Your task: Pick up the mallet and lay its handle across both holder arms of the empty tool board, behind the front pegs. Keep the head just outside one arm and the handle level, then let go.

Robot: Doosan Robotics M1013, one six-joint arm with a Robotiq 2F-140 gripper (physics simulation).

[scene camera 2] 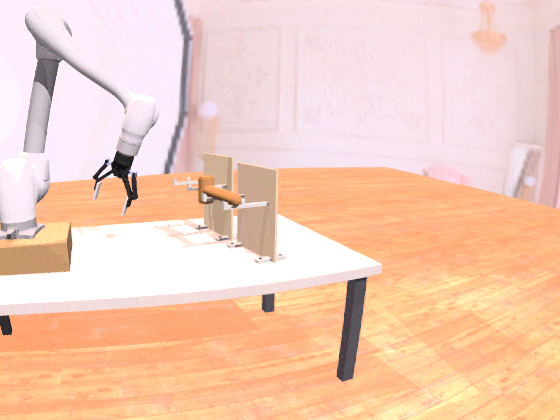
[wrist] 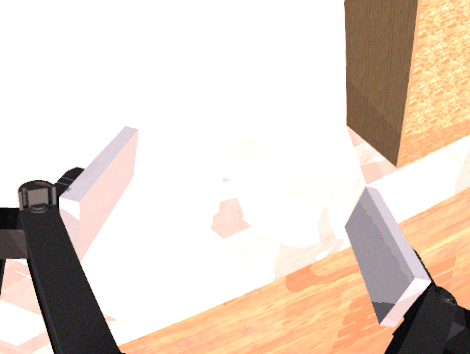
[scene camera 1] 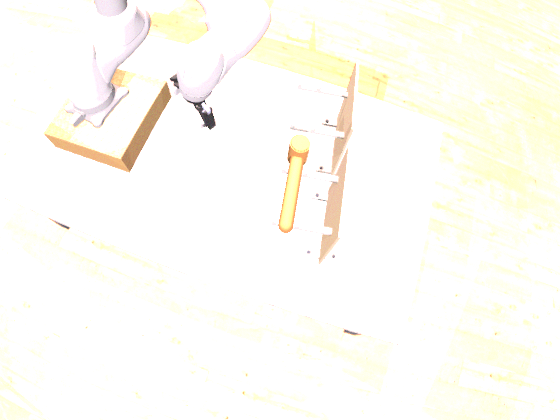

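Observation:
The orange mallet (scene camera 1: 291, 194) (scene camera 2: 222, 195) lies across both arms of the nearer tool board (scene camera 1: 335, 202) (scene camera 2: 258, 220). Its head stands just outside one arm, on the side toward the farther tool board (scene camera 1: 346, 117) (scene camera 2: 219, 167). The handle looks about level, and its tip reaches the other arm. Contact with the front pegs is too small to tell. The farther board's arms bear nothing. My gripper (scene camera 1: 192, 105) (scene camera 2: 110, 202) (wrist: 248, 181) is open and empty, well apart from the mallet, above the table on the robot base's side. The mallet does not show in the wrist view.
The white table (scene camera 1: 225, 260) (scene camera 2: 150, 280) bears both boards and the wooden block (scene camera 1: 145, 132) (scene camera 2: 37, 255) (wrist: 380, 75) under the robot's base. Thin arms stick out from both boards toward the robot. The wooden floor (scene camera 2: 450, 300) (wrist: 225, 320) shows past the table's edge.

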